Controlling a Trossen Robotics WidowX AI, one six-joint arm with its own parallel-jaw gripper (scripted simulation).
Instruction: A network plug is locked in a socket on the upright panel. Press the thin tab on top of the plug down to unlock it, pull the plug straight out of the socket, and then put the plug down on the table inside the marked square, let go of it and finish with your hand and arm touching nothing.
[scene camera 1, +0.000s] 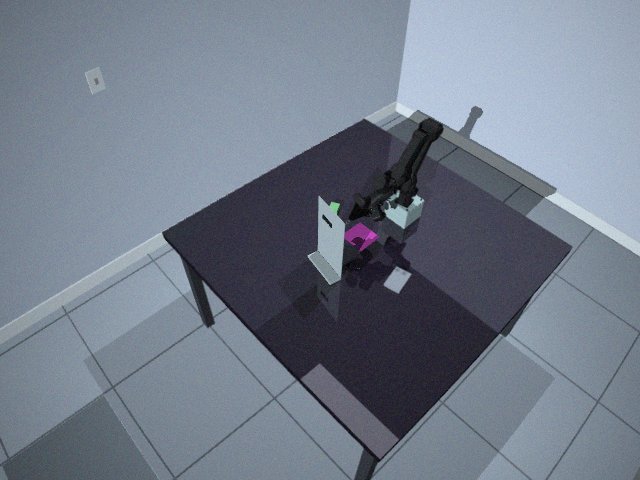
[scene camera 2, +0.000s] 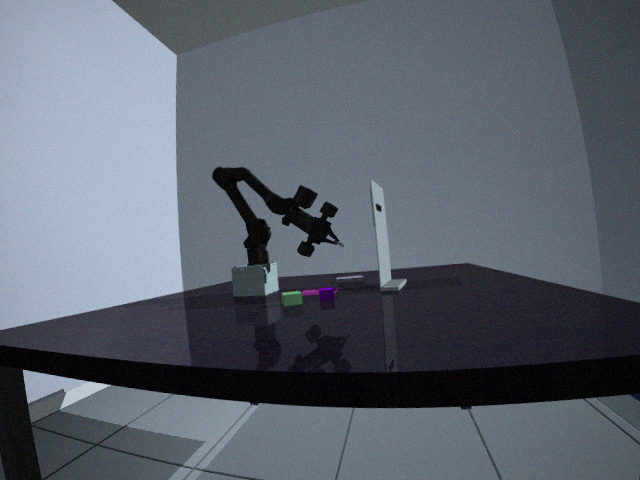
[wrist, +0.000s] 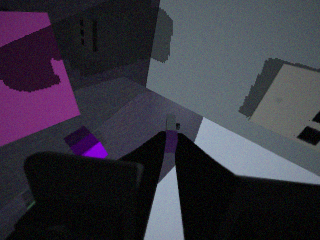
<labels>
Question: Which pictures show my gripper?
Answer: Scene camera 1, scene camera 2 and the wrist view: all of them.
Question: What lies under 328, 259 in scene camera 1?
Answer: A white panel.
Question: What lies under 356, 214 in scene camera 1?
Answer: My gripper.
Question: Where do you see my gripper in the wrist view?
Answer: At 170, 137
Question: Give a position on a white panel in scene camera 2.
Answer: At 386, 283
</labels>
